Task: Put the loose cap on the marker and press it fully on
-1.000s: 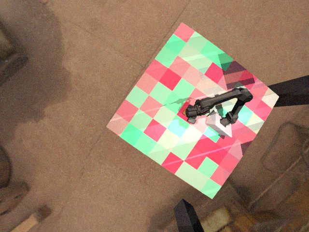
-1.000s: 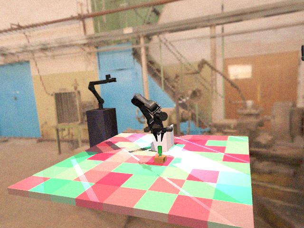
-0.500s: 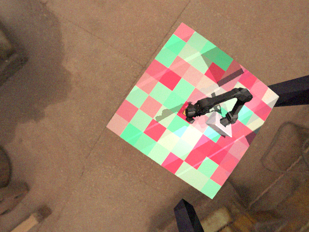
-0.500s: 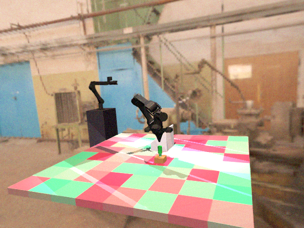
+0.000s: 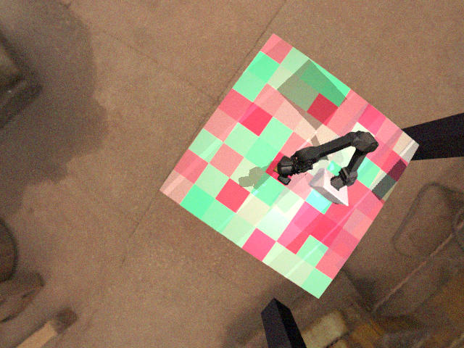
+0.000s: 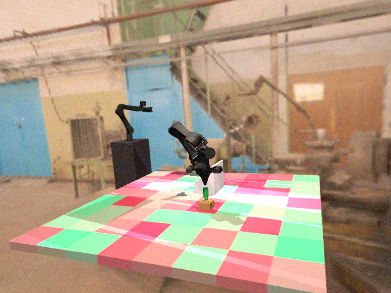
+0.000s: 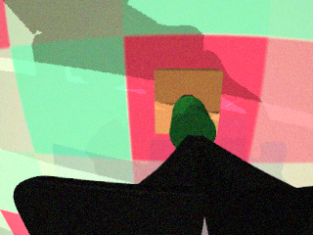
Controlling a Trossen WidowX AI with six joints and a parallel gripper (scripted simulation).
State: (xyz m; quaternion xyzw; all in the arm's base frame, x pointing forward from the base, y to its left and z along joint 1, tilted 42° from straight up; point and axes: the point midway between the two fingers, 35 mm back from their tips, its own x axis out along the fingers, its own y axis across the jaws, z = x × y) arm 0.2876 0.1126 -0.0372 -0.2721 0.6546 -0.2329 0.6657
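Now: gripper tip 40 mm above the green cap. The rest, counted from my gripper tip: holder block: 110 mm below.
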